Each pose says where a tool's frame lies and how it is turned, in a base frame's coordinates. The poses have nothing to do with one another.
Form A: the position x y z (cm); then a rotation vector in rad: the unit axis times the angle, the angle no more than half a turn.
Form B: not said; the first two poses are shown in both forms.
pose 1, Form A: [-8.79 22.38 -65.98 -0.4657 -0.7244 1.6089]
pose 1, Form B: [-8.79 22.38 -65.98 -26.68 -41.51 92.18]
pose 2, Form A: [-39.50 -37.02 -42.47 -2.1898 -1.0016 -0.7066]
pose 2, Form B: [-39.50 -37.02 -42.47 -125.47 -57.39 -40.49]
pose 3, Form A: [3.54 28.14 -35.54 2.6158 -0.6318 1.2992]
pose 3, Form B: [3.54 28.14 -35.54 149.87 -36.20 74.44]
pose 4, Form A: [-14.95 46.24 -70.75 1.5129 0.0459 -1.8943]
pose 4, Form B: [-14.95 46.24 -70.75 86.68 2.63 -108.54]
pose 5, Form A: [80.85 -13.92 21.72 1.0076 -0.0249 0.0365]
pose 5, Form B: [80.85 -13.92 21.72 57.73 -1.43 2.09]
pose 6, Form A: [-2.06 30.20 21.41 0.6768 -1.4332 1.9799]
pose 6, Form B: [-2.06 30.20 21.41 38.78 -82.12 113.44]
